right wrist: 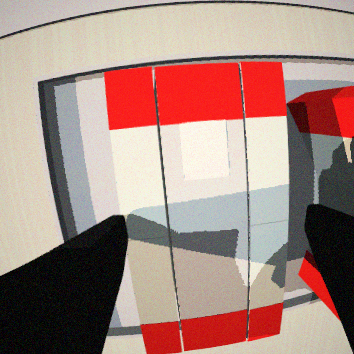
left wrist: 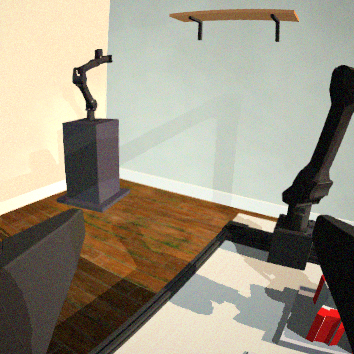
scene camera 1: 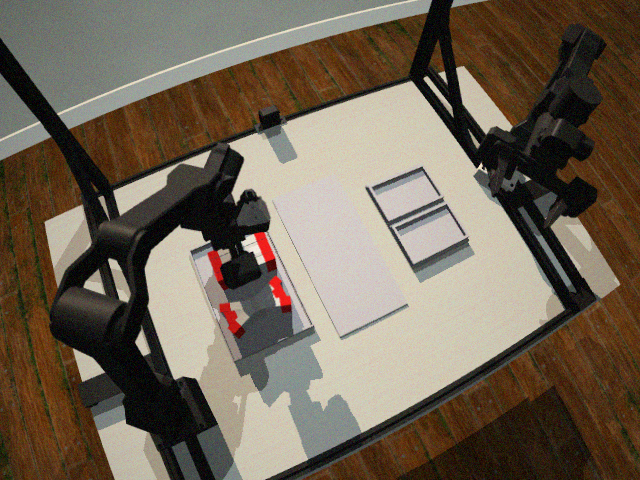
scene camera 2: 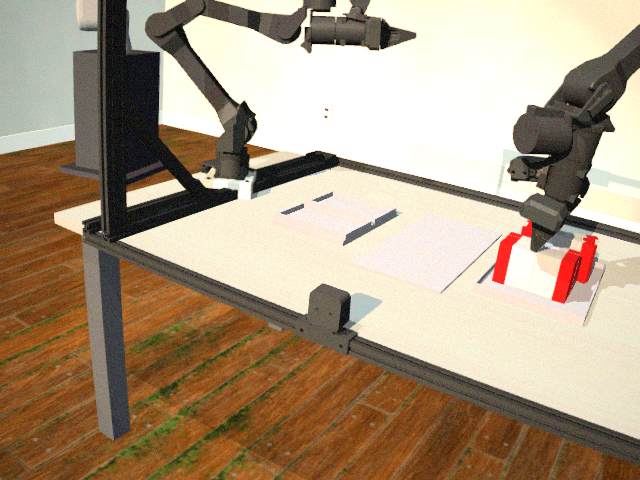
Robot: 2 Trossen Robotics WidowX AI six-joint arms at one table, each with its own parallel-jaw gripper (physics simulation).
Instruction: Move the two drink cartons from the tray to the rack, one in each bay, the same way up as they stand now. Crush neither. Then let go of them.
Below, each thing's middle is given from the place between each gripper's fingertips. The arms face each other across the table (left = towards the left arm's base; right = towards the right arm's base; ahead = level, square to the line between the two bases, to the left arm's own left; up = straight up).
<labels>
My left hand is 20 cm past the pale mat (scene camera 1: 355,285), 13 cm to the left of it and 36 cm above it. Round my left hand: grey tray (scene camera 1: 272,329) 24 cm behind, 33 cm to the right, 35 cm below.
The grey tray is 70 mm below my right hand, 40 mm ahead of it and 20 mm to the right of it. Also, from my right hand: pale mat 180 mm to the left, 80 mm below, 80 mm ahead.
</labels>
